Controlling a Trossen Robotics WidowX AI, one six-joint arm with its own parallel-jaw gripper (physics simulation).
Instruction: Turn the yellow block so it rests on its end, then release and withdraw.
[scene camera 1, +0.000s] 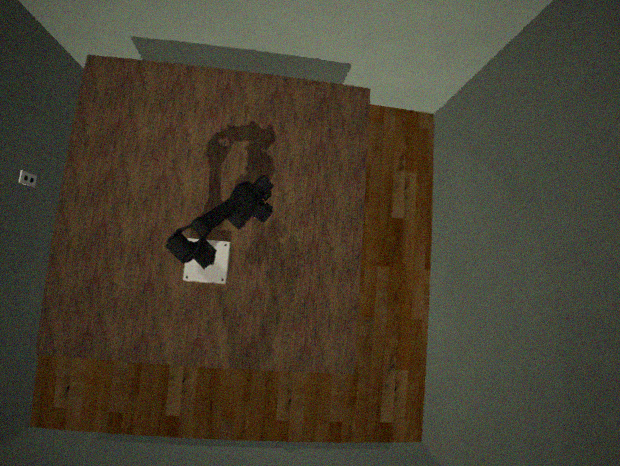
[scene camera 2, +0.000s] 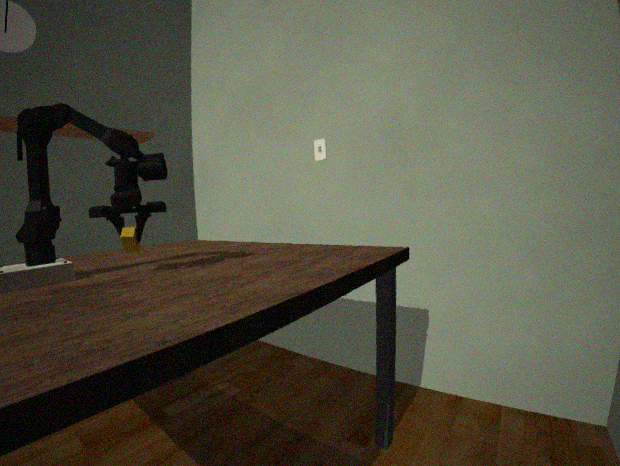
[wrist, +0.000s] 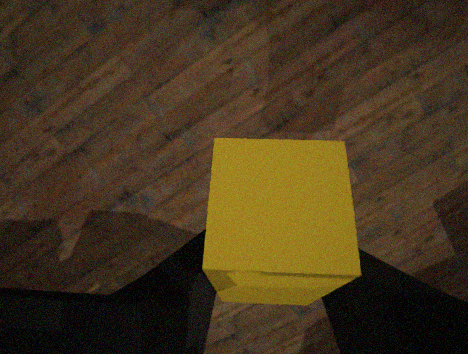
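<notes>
The yellow block (scene camera 2: 129, 243) (wrist: 281, 207) is held between the fingers of my gripper (scene camera 2: 131, 231) (wrist: 267, 241), which is shut on it and points down. In scene camera 2 the block hangs below the gripper body, with a bright top face and a darker side, leaning slightly. It looks raised above the table, though the exact gap is hard to tell. In the wrist view a broad, near-square face of the block shows, with a narrow face below it. In scene camera 1 the block and fingertips are hidden under the arm.
The wooden table (scene camera 1: 300, 300) (scene camera 2: 165, 300) carries the arm's white base plate (scene camera 1: 219, 273) (scene camera 2: 65, 265). The arm's shadow falls across the table behind the arm in scene camera 1. The table's edge (scene camera 2: 300, 303) is at the right in scene camera 2.
</notes>
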